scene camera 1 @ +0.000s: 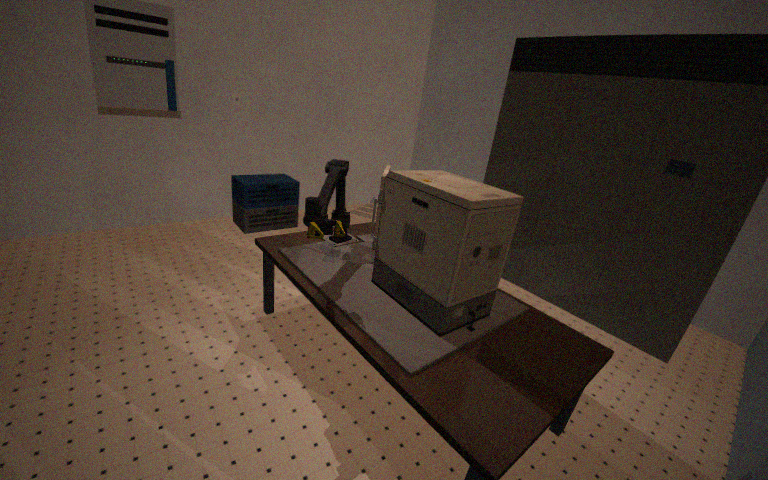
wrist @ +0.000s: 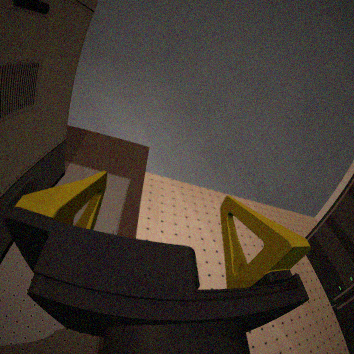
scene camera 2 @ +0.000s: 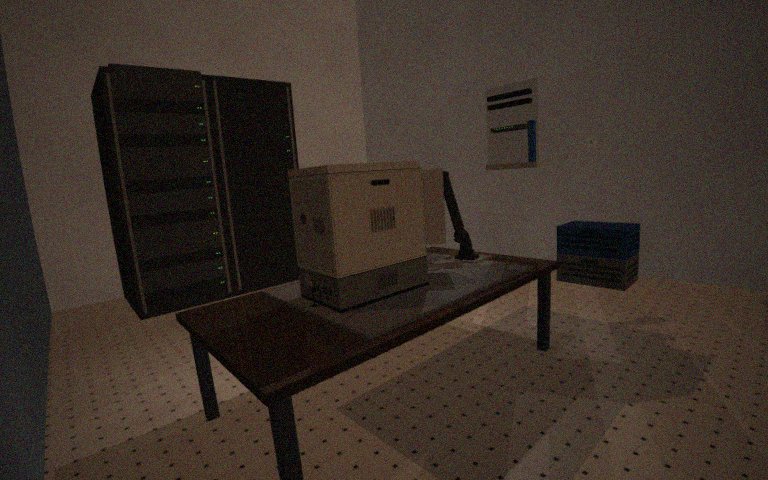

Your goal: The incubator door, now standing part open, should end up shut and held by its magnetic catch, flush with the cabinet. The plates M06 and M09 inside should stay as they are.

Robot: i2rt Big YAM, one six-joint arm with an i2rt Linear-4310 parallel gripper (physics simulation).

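Pixels of known places: gripper, fingertip midpoint: [scene camera 1: 334, 235] [wrist: 167, 190]; arm's base, link origin: [scene camera 1: 340, 239] [scene camera 2: 466, 258].
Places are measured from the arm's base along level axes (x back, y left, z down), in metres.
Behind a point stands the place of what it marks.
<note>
The pale incubator cabinet [scene camera 1: 424, 266] {x -0.802, y -0.283, z -0.239 m} [scene camera 2: 353, 226] {x -0.922, y 0.019, z -0.319 m} stands on a dark grey base; its vented side [wrist: 45, 120] {x -0.831, y -0.289, z -0.231 m} fills the left edge of the wrist view. The incubator door [scene camera 2: 434, 206] {x -0.321, y 0.001, z -0.331 m} stands part open, jutting beyond the cabinet's far end; in scene camera 1 its top edge and handle show at the cabinet's left. My gripper [scene camera 1: 327, 230] {x -0.525, y -0.518, z -0.317 m} [wrist: 167, 190] {x -0.525, y -0.518, z -0.317 m} is open and empty, with yellow fingers wide apart. It is low near the arm's base, to the left of the door and apart from it in scene camera 1. It is hidden in scene camera 2. Plates M06 and M09 do not show.
The cabinet stands on a grey mat [scene camera 1: 410, 345] {x -0.906, y -0.443, z -0.001 m} on the dark brown table [scene camera 1: 504, 407] {x -1.278, y -0.429, z 0.012 m} [scene camera 2: 249, 339] {x -1.328, y -0.120, z 0.012 m}. The folded arm [scene camera 1: 341, 192] {x -0.063, y -0.080, z -0.322 m} [scene camera 2: 453, 203] {x -0.051, y -0.043, z -0.320 m} rises at the table's far end. Blue and grey crates [scene camera 1: 265, 192] [scene camera 2: 597, 240] stand beyond it. Server racks [scene camera 2: 164, 164] stand behind the table.
</note>
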